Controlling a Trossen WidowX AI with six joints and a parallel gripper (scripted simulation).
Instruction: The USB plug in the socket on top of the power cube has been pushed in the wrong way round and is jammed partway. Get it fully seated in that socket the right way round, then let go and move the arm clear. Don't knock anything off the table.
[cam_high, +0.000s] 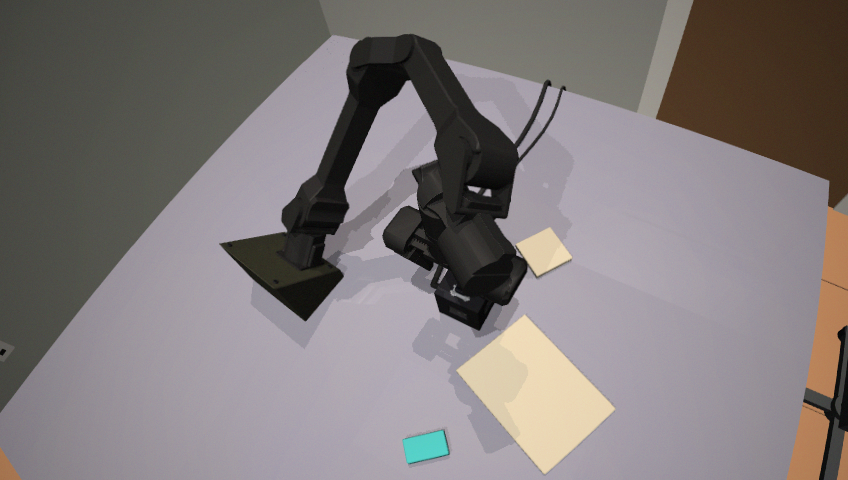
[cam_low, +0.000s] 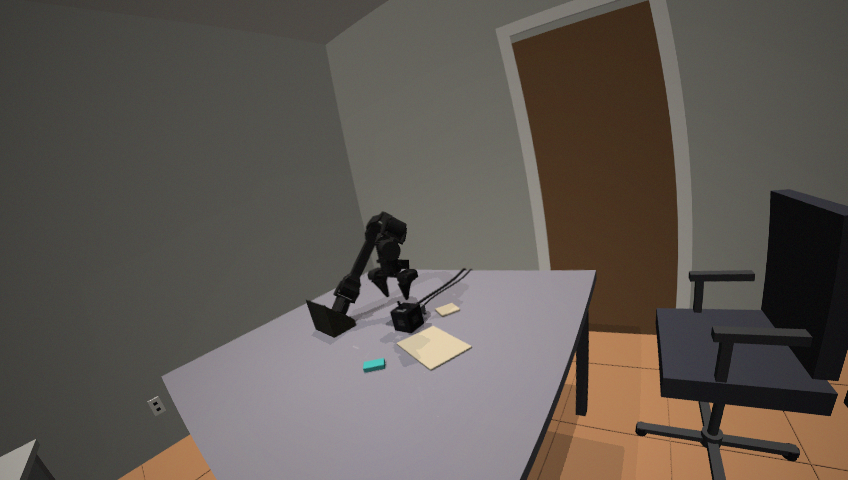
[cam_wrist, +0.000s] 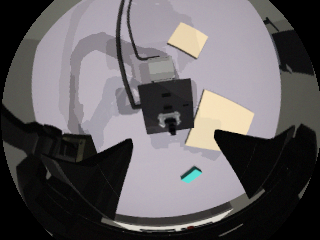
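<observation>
The USB plug is 3 cm below my gripper tip. Also, from my gripper tip: small cream pad 6 cm ahead, 17 cm to the left, 12 cm below; USB socket 1 cm to the left, 6 cm below; large cream sheet 17 cm ahead, 5 cm to the right, 12 cm below.
</observation>
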